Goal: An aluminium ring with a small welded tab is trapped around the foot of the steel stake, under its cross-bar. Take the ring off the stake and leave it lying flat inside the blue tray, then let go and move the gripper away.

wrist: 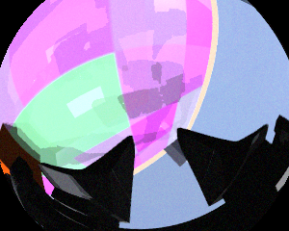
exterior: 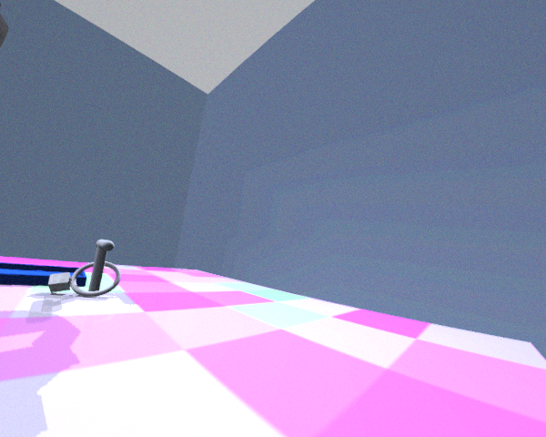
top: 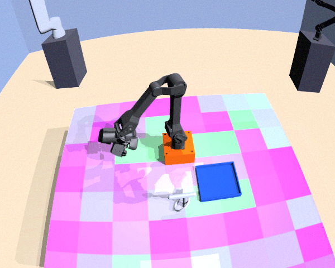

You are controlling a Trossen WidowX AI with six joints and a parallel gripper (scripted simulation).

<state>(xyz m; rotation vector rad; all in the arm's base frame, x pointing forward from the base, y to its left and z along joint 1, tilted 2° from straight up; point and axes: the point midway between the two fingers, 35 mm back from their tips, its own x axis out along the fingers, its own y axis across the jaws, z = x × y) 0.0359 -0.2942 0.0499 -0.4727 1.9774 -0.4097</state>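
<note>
Right now the aluminium ring is 270 mm ahead of my gripper tip, 340 mm to the left of it and 70 mm below it. Round my gripper tip: blue tray: 150 mm ahead, 500 mm to the left, 90 mm below.
</note>
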